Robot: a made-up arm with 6 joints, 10 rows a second.
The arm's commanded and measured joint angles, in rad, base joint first. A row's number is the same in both.
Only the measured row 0 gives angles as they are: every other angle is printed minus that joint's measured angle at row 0.
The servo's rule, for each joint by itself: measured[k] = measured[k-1] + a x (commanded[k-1-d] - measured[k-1]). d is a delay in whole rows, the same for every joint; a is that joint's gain. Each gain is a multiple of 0.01, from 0.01 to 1. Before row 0 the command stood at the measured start. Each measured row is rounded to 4 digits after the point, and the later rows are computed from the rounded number. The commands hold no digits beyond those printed.
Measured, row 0:
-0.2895 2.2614 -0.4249 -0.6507 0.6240 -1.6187
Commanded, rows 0 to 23:
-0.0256 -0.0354 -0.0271 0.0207 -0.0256 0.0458
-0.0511 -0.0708 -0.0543 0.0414 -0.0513 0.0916
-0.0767 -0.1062 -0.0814 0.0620 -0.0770 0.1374
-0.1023 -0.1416 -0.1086 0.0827 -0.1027 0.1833
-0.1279 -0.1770 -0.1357 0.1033 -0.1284 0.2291
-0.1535 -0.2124 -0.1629 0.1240 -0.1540 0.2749
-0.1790 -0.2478 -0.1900 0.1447 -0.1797 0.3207
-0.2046 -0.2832 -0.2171 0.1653 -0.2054 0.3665
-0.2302 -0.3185 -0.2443 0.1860 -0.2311 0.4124
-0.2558 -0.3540 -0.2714 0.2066 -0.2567 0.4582
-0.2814 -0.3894 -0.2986 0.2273 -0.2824 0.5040
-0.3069 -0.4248 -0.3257 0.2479 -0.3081 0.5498
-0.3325 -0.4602 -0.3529 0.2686 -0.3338 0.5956
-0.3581 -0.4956 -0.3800 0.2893 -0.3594 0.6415
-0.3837 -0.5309 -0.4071 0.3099 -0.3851 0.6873
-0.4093 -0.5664 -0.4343 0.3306 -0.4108 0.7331
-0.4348 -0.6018 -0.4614 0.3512 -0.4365 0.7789
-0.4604 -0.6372 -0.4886 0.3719 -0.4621 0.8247
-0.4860 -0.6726 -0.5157 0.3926 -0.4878 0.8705
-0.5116 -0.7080 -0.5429 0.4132 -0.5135 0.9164
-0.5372 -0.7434 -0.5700 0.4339 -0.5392 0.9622
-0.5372 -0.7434 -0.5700 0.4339 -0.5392 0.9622
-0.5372 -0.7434 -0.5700 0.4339 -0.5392 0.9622
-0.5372 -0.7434 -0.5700 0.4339 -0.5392 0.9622
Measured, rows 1 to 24:
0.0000 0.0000 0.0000 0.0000 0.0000 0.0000
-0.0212 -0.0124 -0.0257 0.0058 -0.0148 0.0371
-0.0460 -0.0328 -0.0529 0.0158 -0.0360 0.0812
-0.0715 -0.0585 -0.0800 0.0287 -0.0598 0.1267
-0.0971 -0.0876 -0.1072 0.0438 -0.0847 0.1725
-0.1227 -0.1189 -0.1343 0.0605 -0.1100 0.2183
-0.1483 -0.1516 -0.1615 0.0783 -0.1355 0.2641
-0.1738 -0.1853 -0.1886 0.0969 -0.1611 0.3099
-0.1994 -0.2196 -0.2157 0.1161 -0.1868 0.3557
-0.2250 -0.2542 -0.2429 0.1357 -0.2125 0.4016
-0.2506 -0.2891 -0.2700 0.1556 -0.2381 0.4474
-0.2762 -0.3242 -0.2972 0.1757 -0.2638 0.4932
-0.3017 -0.3594 -0.3243 0.1959 -0.2895 0.5390
-0.3273 -0.3947 -0.3515 0.2163 -0.3152 0.5848
-0.3529 -0.4300 -0.3786 0.2367 -0.3408 0.6307
-0.3785 -0.4653 -0.4057 0.2572 -0.3665 0.6765
-0.4041 -0.5007 -0.4329 0.2778 -0.3922 0.7223
-0.4296 -0.5361 -0.4600 0.2984 -0.4179 0.7681
-0.4552 -0.5715 -0.4872 0.3190 -0.4435 0.8139
-0.4808 -0.6069 -0.5143 0.3396 -0.4692 0.8597
-0.5064 -0.6423 -0.5415 0.3602 -0.4949 0.9056
-0.5320 -0.6777 -0.5686 0.3808 -0.5206 0.9514
-0.5363 -0.7007 -0.5699 0.3957 -0.5314 0.9601
-0.5370 -0.7156 -0.5700 0.4064 -0.5359 0.9618
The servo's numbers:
d 1
a 0.83 0.35 0.95 0.28 0.58 0.81

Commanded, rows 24 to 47:
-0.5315 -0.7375 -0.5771 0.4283 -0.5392 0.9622
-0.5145 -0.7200 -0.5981 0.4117 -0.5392 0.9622
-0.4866 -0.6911 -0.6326 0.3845 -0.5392 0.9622
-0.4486 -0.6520 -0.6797 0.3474 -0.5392 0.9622
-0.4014 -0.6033 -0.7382 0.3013 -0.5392 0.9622
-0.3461 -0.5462 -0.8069 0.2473 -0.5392 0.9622
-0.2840 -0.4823 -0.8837 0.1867 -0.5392 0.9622
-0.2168 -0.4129 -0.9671 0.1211 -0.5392 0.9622
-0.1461 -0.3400 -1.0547 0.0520 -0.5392 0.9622
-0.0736 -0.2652 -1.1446 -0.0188 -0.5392 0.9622
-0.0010 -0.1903 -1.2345 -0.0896 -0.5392 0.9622
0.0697 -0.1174 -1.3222 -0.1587 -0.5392 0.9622
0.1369 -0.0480 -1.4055 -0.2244 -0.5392 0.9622
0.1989 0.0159 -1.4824 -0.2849 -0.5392 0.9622
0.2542 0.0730 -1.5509 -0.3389 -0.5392 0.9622
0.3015 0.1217 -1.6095 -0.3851 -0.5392 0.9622
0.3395 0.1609 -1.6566 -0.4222 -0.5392 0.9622
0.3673 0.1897 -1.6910 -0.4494 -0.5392 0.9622
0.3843 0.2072 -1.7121 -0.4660 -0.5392 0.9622
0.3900 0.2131 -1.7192 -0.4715 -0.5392 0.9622
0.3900 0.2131 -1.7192 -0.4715 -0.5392 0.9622
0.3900 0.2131 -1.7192 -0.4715 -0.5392 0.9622
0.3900 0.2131 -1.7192 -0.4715 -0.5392 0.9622
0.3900 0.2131 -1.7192 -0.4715 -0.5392 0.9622
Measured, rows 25 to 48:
-0.5372 -0.7253 -0.5700 0.4141 -0.5378 0.9621
-0.5325 -0.7296 -0.5767 0.4181 -0.5386 0.9622
-0.5176 -0.7262 -0.5970 0.4163 -0.5389 0.9622
-0.4919 -0.7139 -0.6308 0.4074 -0.5391 0.9622
-0.4560 -0.6922 -0.6773 0.3906 -0.5392 0.9622
-0.4107 -0.6611 -0.7352 0.3656 -0.5392 0.9622
-0.3571 -0.6209 -0.8033 0.3325 -0.5392 0.9622
-0.2964 -0.5724 -0.8797 0.2917 -0.5392 0.9622
-0.2303 -0.5166 -0.9627 0.2439 -0.5392 0.9622
-0.1604 -0.4548 -1.0501 0.1902 -0.5392 0.9622
-0.0884 -0.3884 -1.1399 0.1317 -0.5392 0.9622
-0.0159 -0.3191 -1.2298 0.0697 -0.5392 0.9622
0.0551 -0.2485 -1.3176 0.0057 -0.5392 0.9622
0.1230 -0.1783 -1.4011 -0.0587 -0.5392 0.9622
0.1860 -0.1103 -1.4783 -0.1220 -0.5392 0.9622
0.2426 -0.0461 -1.5473 -0.1827 -0.5392 0.9622
0.2915 0.0126 -1.6064 -0.2394 -0.5392 0.9622
0.3313 0.0645 -1.6541 -0.2906 -0.5392 0.9622
0.3612 0.1083 -1.6892 -0.3351 -0.5392 0.9622
0.3804 0.1429 -1.7110 -0.3718 -0.5392 0.9622
0.3884 0.1675 -1.7188 -0.3997 -0.5392 0.9622
0.3897 0.1835 -1.7192 -0.4198 -0.5392 0.9622
0.3899 0.1939 -1.7192 -0.4343 -0.5392 0.9622
0.3900 0.2006 -1.7192 -0.4447 -0.5392 0.9622

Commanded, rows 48 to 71:
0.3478 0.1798 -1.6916 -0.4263 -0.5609 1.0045
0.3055 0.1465 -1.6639 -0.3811 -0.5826 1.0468
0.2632 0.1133 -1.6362 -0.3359 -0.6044 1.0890
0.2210 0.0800 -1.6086 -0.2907 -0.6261 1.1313
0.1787 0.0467 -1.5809 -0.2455 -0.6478 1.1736
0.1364 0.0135 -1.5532 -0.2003 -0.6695 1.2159
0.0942 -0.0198 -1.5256 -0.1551 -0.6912 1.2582
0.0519 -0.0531 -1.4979 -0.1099 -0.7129 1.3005
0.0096 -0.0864 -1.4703 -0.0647 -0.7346 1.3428
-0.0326 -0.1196 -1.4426 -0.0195 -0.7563 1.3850
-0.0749 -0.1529 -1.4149 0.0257 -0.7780 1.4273
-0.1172 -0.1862 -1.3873 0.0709 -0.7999 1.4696
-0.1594 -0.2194 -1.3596 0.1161 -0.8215 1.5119
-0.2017 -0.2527 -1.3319 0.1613 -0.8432 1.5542
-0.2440 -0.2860 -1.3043 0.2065 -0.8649 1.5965
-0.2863 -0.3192 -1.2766 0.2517 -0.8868 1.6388
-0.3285 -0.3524 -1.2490 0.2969 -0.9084 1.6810
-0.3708 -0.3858 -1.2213 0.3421 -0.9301 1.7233
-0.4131 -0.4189 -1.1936 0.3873 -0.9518 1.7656
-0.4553 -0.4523 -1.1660 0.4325 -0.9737 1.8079
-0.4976 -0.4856 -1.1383 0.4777 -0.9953 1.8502
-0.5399 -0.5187 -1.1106 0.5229 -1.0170 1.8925
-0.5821 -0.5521 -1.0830 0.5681 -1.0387 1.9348
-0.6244 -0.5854 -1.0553 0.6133 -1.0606 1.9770
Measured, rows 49 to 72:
0.3900 0.2050 -1.7192 -0.4522 -0.5392 0.9622
0.3550 0.1962 -1.6930 -0.4449 -0.5518 0.9965
0.3139 0.1788 -1.6654 -0.4270 -0.5697 1.0372
0.2718 0.1559 -1.6377 -0.4015 -0.5898 1.0792
0.2296 0.1293 -1.6101 -0.3705 -0.6109 1.1214
0.1874 0.1004 -1.5824 -0.3355 -0.6323 1.1637
0.1451 0.0700 -1.5547 -0.2976 -0.6539 1.2060
0.1029 0.0386 -1.5271 -0.2577 -0.6755 1.2483
0.0606 0.0065 -1.4994 -0.2163 -0.6972 1.2906
0.0183 -0.0260 -1.4718 -0.1739 -0.7189 1.3329
-0.0239 -0.0588 -1.4441 -0.1307 -0.7406 1.3751
-0.0662 -0.0917 -1.4164 -0.0869 -0.7623 1.4174
-0.1085 -0.1248 -1.3888 -0.0427 -0.7841 1.4597
-0.1507 -0.1579 -1.3611 0.0018 -0.8058 1.5020
-0.1930 -0.1911 -1.3334 0.0465 -0.8275 1.5443
-0.2353 -0.2243 -1.3058 0.0913 -0.8492 1.5866
-0.2776 -0.2575 -1.2781 0.1362 -0.8710 1.6289
-0.3198 -0.2907 -1.2505 0.1812 -0.8927 1.6711
-0.3621 -0.3240 -1.2228 0.2263 -0.9144 1.7134
-0.4044 -0.3572 -1.1951 0.2714 -0.9361 1.7557
-0.4466 -0.3905 -1.1675 0.3165 -0.9579 1.7980
-0.4889 -0.4238 -1.1398 0.3616 -0.9796 1.8403
-0.5312 -0.4570 -1.1121 0.4068 -1.0013 1.8826
-0.5734 -0.4903 -1.0845 0.4520 -1.0230 1.9249

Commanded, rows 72 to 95:
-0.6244 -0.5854 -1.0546 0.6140 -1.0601 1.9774
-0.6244 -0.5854 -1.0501 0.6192 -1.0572 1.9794
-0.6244 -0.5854 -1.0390 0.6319 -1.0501 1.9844
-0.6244 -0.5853 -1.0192 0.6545 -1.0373 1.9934
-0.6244 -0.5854 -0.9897 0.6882 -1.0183 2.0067
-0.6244 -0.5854 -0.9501 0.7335 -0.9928 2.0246
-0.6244 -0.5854 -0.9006 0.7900 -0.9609 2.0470
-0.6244 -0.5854 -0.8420 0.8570 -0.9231 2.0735
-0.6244 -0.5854 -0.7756 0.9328 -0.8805 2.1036
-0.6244 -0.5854 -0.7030 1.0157 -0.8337 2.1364
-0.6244 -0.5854 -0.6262 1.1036 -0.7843 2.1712
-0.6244 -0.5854 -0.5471 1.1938 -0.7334 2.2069
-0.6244 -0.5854 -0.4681 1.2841 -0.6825 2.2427
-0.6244 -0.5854 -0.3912 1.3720 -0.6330 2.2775
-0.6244 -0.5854 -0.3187 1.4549 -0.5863 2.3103
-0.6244 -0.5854 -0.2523 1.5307 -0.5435 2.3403
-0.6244 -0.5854 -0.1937 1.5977 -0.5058 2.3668
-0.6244 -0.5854 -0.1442 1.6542 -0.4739 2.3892
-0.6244 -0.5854 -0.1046 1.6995 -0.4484 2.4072
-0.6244 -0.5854 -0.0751 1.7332 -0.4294 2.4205
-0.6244 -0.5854 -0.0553 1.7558 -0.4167 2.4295
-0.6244 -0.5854 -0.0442 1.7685 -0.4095 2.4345
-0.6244 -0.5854 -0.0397 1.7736 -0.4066 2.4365
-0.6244 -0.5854 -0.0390 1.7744 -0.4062 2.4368
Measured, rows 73 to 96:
-0.6157 -0.5236 -1.0568 0.4972 -1.0448 1.9671
-0.6229 -0.5452 -1.0547 0.5299 -1.0537 1.9754
-0.6241 -0.5593 -1.0503 0.5549 -1.0557 1.9786
-0.6243 -0.5684 -1.0396 0.5765 -1.0525 1.9833
-0.6244 -0.5743 -1.0202 0.5983 -1.0437 1.9915
-0.6244 -0.5782 -0.9912 0.6235 -1.0290 2.0038
-0.6244 -0.5807 -0.9522 0.6543 -1.0080 2.0206
-0.6244 -0.5823 -0.9032 0.6923 -0.9807 2.0420
-0.6244 -0.5834 -0.8451 0.7384 -0.9473 2.0675
-0.6244 -0.5841 -0.7791 0.7928 -0.9086 2.0967
-0.6244 -0.5846 -0.7068 0.8552 -0.8652 2.1289
-0.6244 -0.5849 -0.6302 0.9248 -0.8183 2.1632
-0.6244 -0.5851 -0.5513 1.0001 -0.7691 2.1986
-0.6244 -0.5852 -0.4723 1.0796 -0.7189 2.2343
-0.6244 -0.5853 -0.3953 1.1615 -0.6691 2.2693
-0.6244 -0.5853 -0.3225 1.2437 -0.6211 2.3025
-0.6244 -0.5853 -0.2558 1.3241 -0.5761 2.3331
-0.6244 -0.5853 -0.1968 1.4007 -0.5353 2.3604
-0.6244 -0.5853 -0.1468 1.4717 -0.4997 2.3837
-0.6244 -0.5853 -0.1067 1.5355 -0.4699 2.4027
-0.6244 -0.5853 -0.0767 1.5909 -0.4464 2.4171
-0.6244 -0.5853 -0.0564 1.6371 -0.4292 2.4271
-0.6244 -0.5853 -0.0448 1.6739 -0.4178 2.4331
-0.6244 -0.5853 -0.0400 1.7018 -0.4113 2.4359

